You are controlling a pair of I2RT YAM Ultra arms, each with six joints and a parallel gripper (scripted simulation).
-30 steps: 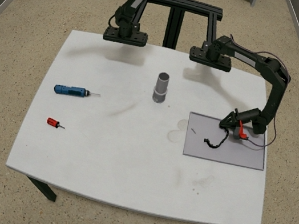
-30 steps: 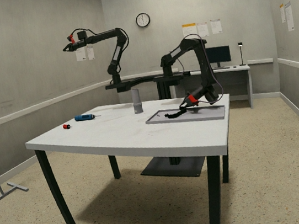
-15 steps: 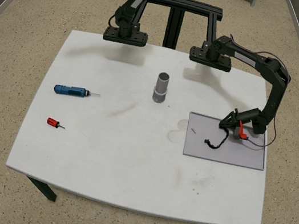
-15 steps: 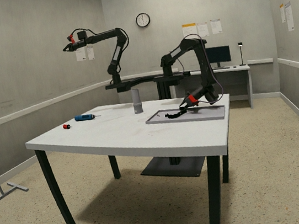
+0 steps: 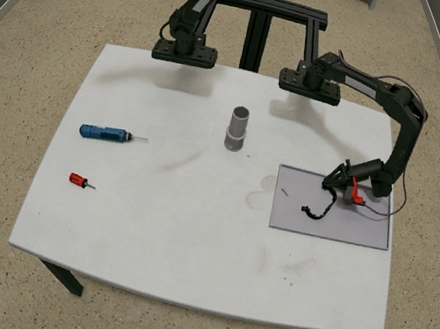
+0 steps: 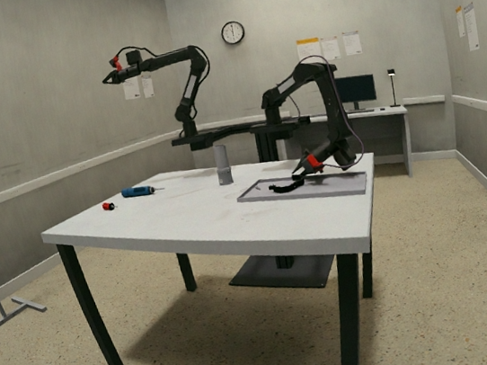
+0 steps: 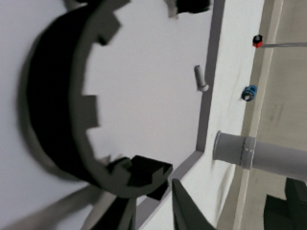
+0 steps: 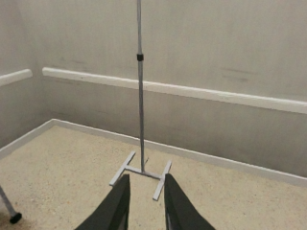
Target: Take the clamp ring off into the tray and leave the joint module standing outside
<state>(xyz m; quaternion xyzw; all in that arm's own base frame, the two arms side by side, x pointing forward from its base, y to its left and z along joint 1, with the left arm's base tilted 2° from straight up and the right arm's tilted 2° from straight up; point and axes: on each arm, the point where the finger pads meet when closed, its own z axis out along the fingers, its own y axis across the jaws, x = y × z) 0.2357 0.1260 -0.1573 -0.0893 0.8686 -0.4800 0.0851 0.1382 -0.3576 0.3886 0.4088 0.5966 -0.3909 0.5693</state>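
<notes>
The black clamp ring lies 70 mm ahead of my left hand and 10 mm below it. From my left hand the other things lie so: grey joint module (310 mm to the right, 70 mm behind); small grey pin (130 mm to the right, 60 mm ahead, 20 mm below); grey tray (70 mm ahead, 50 mm to the left, 30 mm below).
</notes>
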